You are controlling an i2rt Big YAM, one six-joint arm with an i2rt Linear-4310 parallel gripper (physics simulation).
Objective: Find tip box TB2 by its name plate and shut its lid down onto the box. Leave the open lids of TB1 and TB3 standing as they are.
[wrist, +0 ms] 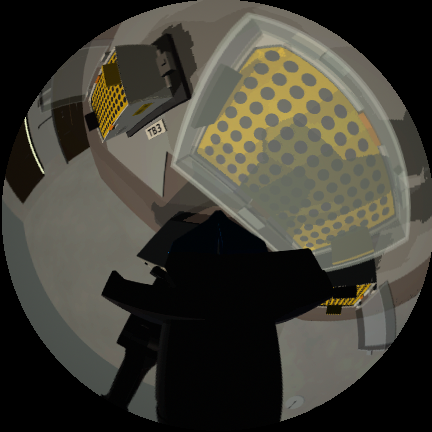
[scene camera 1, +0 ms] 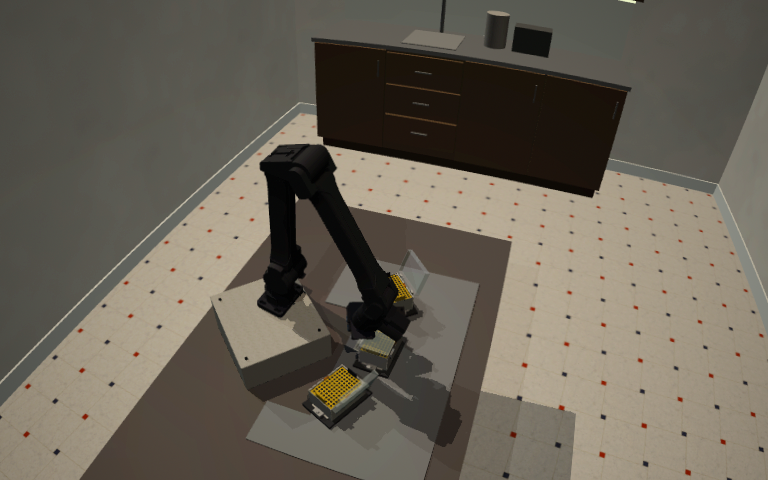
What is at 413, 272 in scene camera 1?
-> A clear lid.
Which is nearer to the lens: the clear lid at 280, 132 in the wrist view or the tip box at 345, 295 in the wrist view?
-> The clear lid.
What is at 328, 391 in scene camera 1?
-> A tip box.
